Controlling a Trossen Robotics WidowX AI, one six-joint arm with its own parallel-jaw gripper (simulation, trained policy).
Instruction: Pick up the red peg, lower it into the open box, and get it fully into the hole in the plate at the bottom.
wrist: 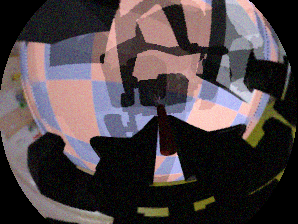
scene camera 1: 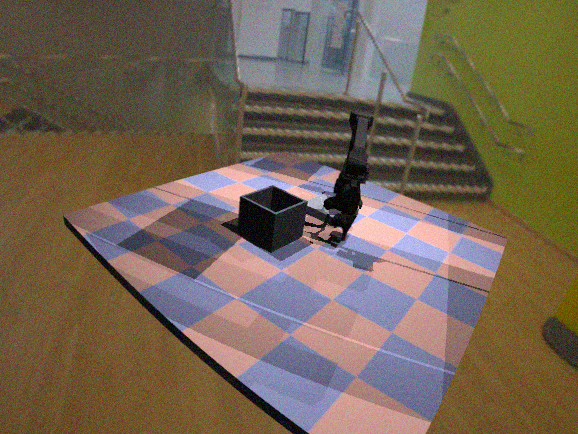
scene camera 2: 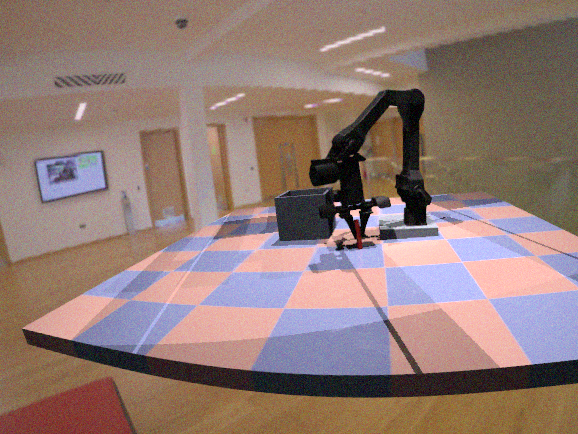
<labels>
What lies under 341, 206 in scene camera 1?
My gripper.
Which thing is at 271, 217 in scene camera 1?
A dark box.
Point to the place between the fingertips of my gripper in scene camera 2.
At 359, 238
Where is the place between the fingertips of my gripper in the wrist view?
162, 118
</labels>
